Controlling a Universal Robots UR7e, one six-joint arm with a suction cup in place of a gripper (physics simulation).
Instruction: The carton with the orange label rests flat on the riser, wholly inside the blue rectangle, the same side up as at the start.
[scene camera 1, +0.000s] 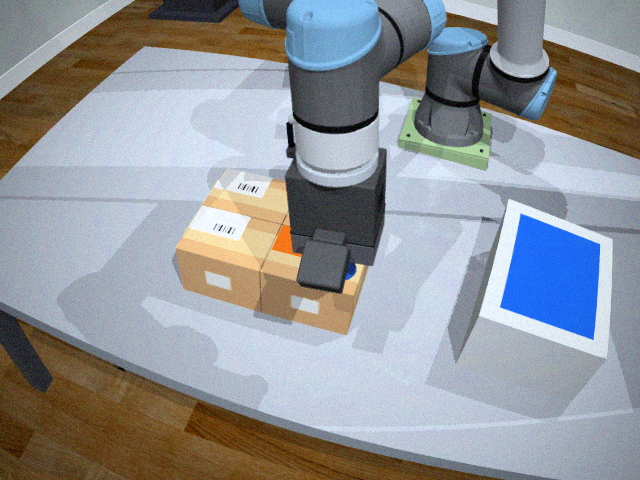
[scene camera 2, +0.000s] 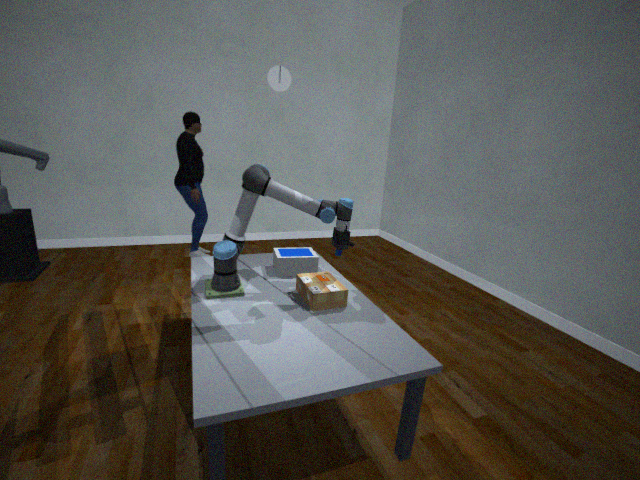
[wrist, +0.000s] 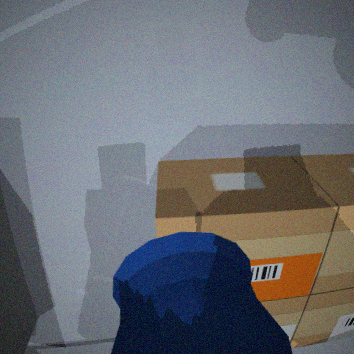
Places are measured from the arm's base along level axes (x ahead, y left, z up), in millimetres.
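Where they show: hand, its tool point: (scene camera 2: 338, 254) (wrist: 183, 289); arm's base, origin of its link: (scene camera 1: 448, 127) (scene camera 2: 226, 285).
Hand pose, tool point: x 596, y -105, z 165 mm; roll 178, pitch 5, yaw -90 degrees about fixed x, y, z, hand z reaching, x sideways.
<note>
Each offset is from my tool point to the top centre of the thing. Level surfaces: height alone.
The carton with the orange label @(94 mm back, 49 mm right, 100 mm down) (scene camera 1: 283, 241) (scene camera 2: 323, 277) (wrist: 295, 279) stands flat on the table, label up, pressed against neighbouring cartons. My suction gripper (scene camera 1: 351, 271) (scene camera 2: 338, 252) (wrist: 182, 280) has a blue cup pointing down. It hangs above the carton, apart from it, with no carton on it. In the wrist view the cup hides part of the carton's top, left of the label's barcode. In scene camera 1 the dark gripper body hides much of the label. The white riser @(148 mm back, 296 mm left, 72 mm down) (scene camera 1: 532, 356) (scene camera 2: 295, 265) stands apart at the right, with the blue rectangle @(148 mm back, 296 mm left, 72 mm down) (scene camera 1: 553, 276) (scene camera 2: 295, 252) bare on top.
Plain cartons with white labels @(96 mm back, 178 mm right, 100 mm down) (scene camera 1: 217, 227) @(190 mm back, 177 mm right, 100 mm down) (scene camera 1: 248, 186) stand tight beside and behind the orange-labelled one. The arm's green base plate (scene camera 1: 444, 149) (scene camera 2: 224, 295) is bolted to the table @(192 mm down) (scene camera 1: 310, 372) (scene camera 2: 289, 356). A person (scene camera 2: 190, 160) stands beyond the table.
</note>
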